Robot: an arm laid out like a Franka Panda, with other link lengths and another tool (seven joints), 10 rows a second.
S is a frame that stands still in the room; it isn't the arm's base.
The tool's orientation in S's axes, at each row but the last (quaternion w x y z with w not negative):
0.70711 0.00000 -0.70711 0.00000
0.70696 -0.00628 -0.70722 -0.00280
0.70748 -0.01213 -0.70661 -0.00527
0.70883 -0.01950 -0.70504 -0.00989
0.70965 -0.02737 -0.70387 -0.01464
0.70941 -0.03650 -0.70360 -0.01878
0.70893 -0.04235 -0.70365 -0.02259
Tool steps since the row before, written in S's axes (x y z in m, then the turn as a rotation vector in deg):
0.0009 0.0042 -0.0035 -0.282 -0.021 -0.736
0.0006 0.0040 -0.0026 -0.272 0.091 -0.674
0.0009 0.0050 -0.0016 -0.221 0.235 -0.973
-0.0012 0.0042 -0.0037 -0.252 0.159 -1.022
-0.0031 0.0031 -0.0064 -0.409 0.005 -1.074
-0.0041 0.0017 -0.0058 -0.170 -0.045 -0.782
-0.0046 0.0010 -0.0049 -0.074 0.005 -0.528
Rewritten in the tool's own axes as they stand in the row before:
-0.0035 0.0042 -0.0009 -0.736 -0.021 0.282
-0.0026 0.0040 -0.0005 -0.673 0.091 0.273
-0.0016 0.0050 -0.0008 -0.971 0.239 0.226
-0.0036 0.0042 0.0014 -1.021 0.162 0.253
-0.0064 0.0030 0.0032 -1.077 0.000 0.400
-0.0058 0.0015 0.0042 -0.784 -0.038 0.160
-0.0049 0.0007 0.0046 -0.528 0.013 0.071

